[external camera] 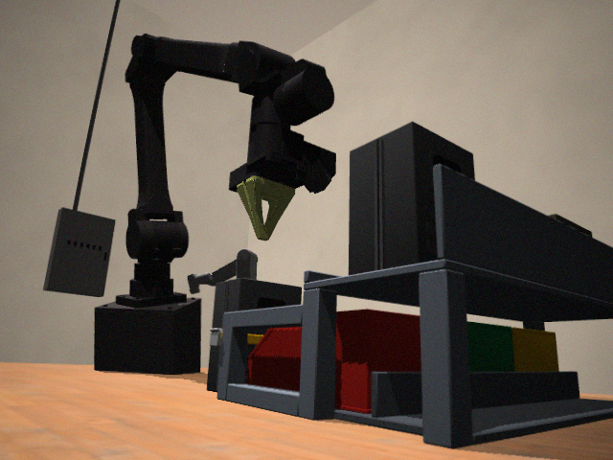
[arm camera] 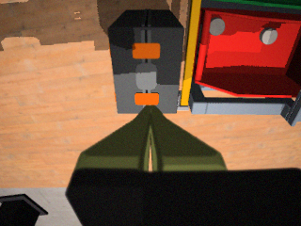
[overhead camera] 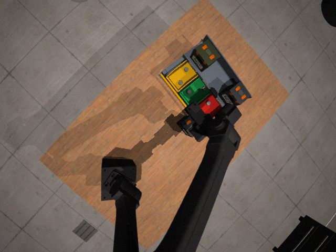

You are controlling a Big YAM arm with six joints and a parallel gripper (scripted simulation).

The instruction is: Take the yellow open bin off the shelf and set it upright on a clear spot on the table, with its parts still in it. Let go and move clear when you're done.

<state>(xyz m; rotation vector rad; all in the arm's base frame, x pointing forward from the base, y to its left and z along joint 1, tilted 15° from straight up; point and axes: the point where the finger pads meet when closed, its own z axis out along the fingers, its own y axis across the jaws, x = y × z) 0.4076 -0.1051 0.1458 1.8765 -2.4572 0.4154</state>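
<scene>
The thin yellow rod is 8 cm ahead of my hand, 9 cm to the left of it and 14 cm below it. The rest, counted from my hand: red bin: 15 cm ahead, 4 cm to the right, 15 cm below; then green bin: 18 cm ahead, 6 cm to the left, 15 cm below; then yellow open bin: 21 cm ahead, 17 cm to the left, 15 cm below.
</scene>
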